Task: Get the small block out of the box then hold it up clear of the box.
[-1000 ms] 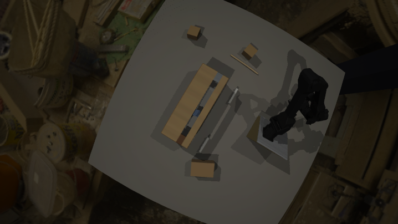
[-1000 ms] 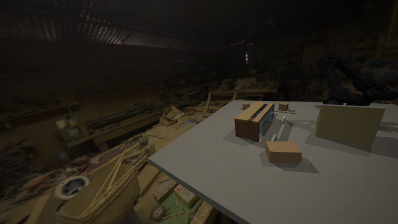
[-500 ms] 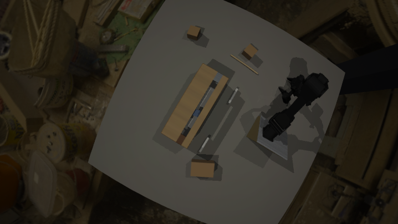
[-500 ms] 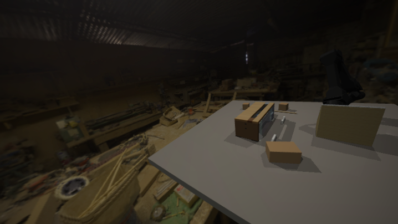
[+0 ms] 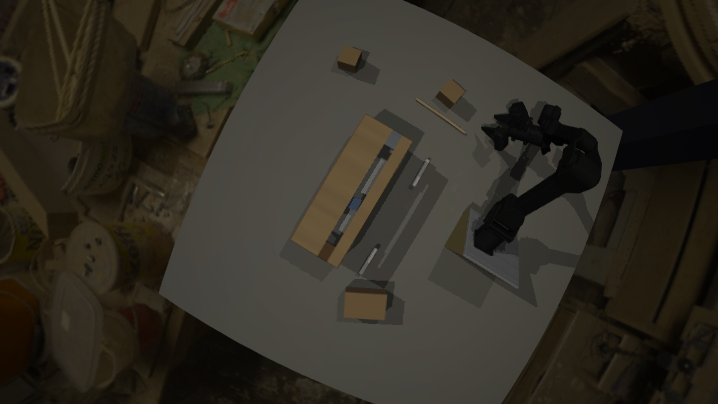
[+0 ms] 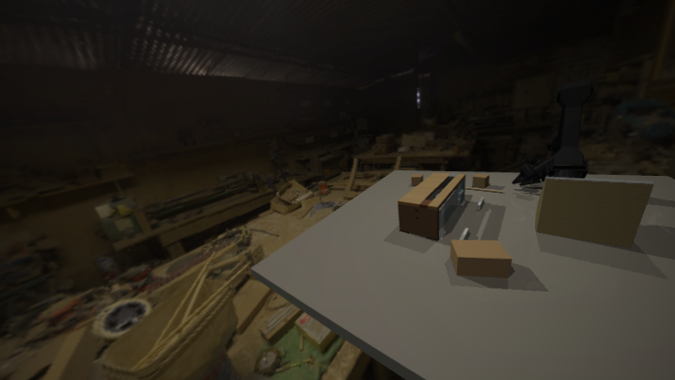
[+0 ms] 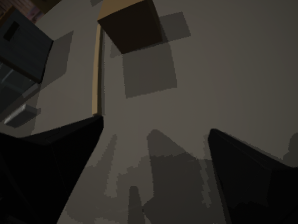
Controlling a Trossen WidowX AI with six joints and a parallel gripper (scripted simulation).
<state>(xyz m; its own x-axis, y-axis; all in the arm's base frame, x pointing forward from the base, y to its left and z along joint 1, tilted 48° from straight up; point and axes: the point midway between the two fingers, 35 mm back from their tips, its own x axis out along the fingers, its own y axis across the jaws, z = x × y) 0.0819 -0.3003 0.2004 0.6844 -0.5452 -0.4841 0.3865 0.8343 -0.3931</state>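
Now: the wooden box 23 cm ahead of my gripper tip, 40 cm to the left of it and 4 cm above it. Also, from my gripper tip: thin wooden stick: 14 cm ahead, 6 cm to the left, 2 cm below; blue block: 25 cm ahead, 42 cm to the left, 6 cm above.
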